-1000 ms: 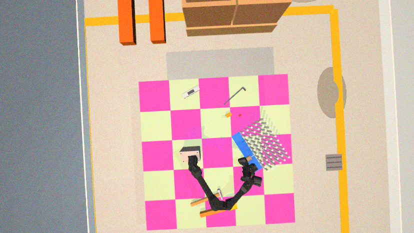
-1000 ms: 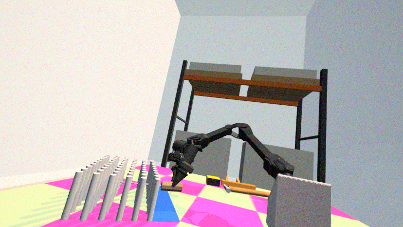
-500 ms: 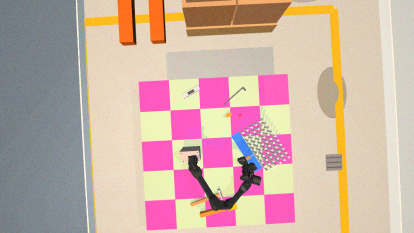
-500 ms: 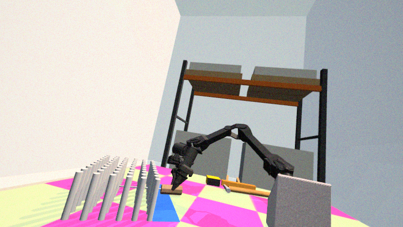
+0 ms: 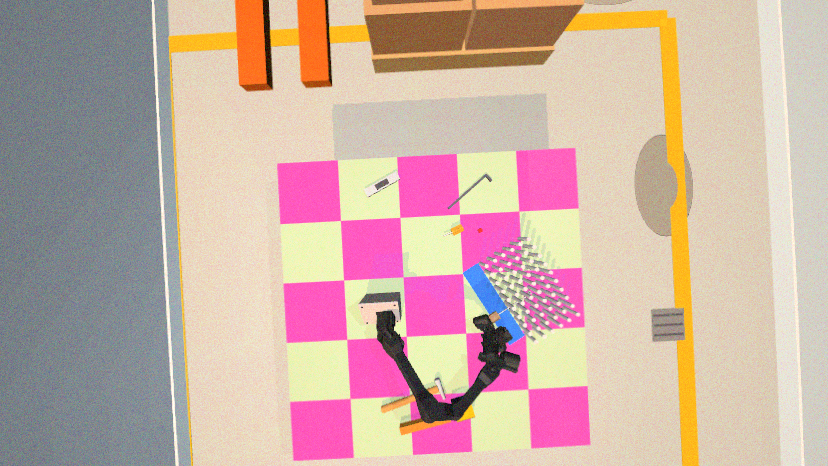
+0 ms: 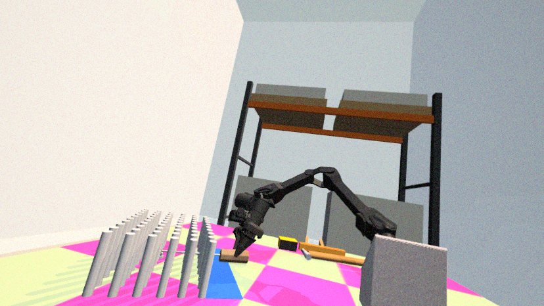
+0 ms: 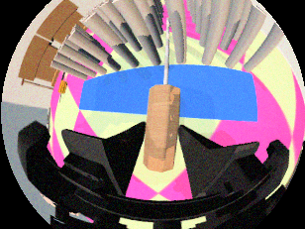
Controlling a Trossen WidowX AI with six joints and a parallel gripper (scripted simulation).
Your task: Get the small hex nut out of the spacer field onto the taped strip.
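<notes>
Right now my gripper tip is 60 mm to the right of the blue taped strip, 30 mm short of it and 20 mm above it. The rest, counted from my gripper tip: orange-handled tool (400 mm to the left, 90 mm behind); then grey block (640 mm to the left, 380 mm behind); then red piece (380 mm to the left, 20 mm ahead, 10 mm below).
</notes>
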